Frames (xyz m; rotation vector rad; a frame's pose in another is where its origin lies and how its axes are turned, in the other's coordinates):
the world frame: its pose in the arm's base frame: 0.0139 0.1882 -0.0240 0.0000 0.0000 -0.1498
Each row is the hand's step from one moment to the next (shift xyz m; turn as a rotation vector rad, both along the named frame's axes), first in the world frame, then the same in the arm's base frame.
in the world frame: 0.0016 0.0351 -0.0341 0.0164 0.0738 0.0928
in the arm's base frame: 0.0068 0.0345 -0.0341 0.0272 0.0705 0.0928
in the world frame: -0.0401 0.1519 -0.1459 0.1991 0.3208 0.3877
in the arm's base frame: -0.0170 0.1562 -0.1459 0.2447 0.2875 0.3877
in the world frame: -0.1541 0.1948 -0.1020 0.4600 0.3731 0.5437
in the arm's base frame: -0.1233 0.2156 -0.1020 0.5105 0.3003 0.5437
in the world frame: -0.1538 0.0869 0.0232 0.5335 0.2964 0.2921
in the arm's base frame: -0.1391 0.1089 0.0232 0.5718 0.2135 0.2921
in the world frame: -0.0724 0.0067 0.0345 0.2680 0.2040 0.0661
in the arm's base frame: -0.0706 0.0174 0.0345 0.2954 0.1617 0.0661
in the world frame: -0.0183 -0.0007 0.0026 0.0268 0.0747 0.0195
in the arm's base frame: -0.0182 0.0020 0.0026 0.0376 0.0699 0.0195
